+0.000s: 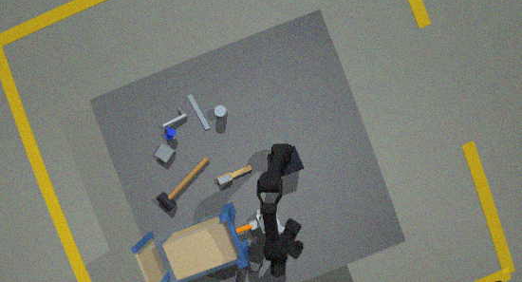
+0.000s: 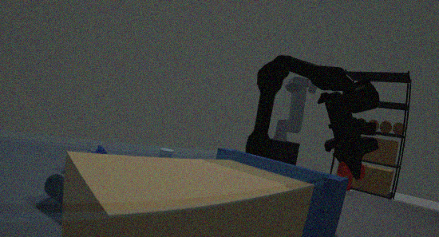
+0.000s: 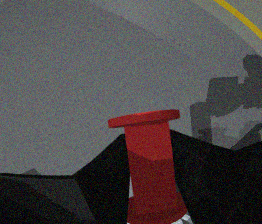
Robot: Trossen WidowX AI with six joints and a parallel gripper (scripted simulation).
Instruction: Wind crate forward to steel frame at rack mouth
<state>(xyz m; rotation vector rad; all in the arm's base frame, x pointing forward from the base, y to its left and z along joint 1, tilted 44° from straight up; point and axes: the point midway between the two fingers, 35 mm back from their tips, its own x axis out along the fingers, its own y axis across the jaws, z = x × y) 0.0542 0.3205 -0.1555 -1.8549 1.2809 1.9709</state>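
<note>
Right now my gripper tip is 40 mm short of the winch handle, 30 mm to the left of it and 30 mm above it. Also, from my gripper tip: blue steel frame (250 mm ahead, 50 mm to the right, 30 mm below); red knob (10 mm ahead, 10 mm to the right); winch (70 mm ahead, 90 mm to the right, 100 mm below).
</note>
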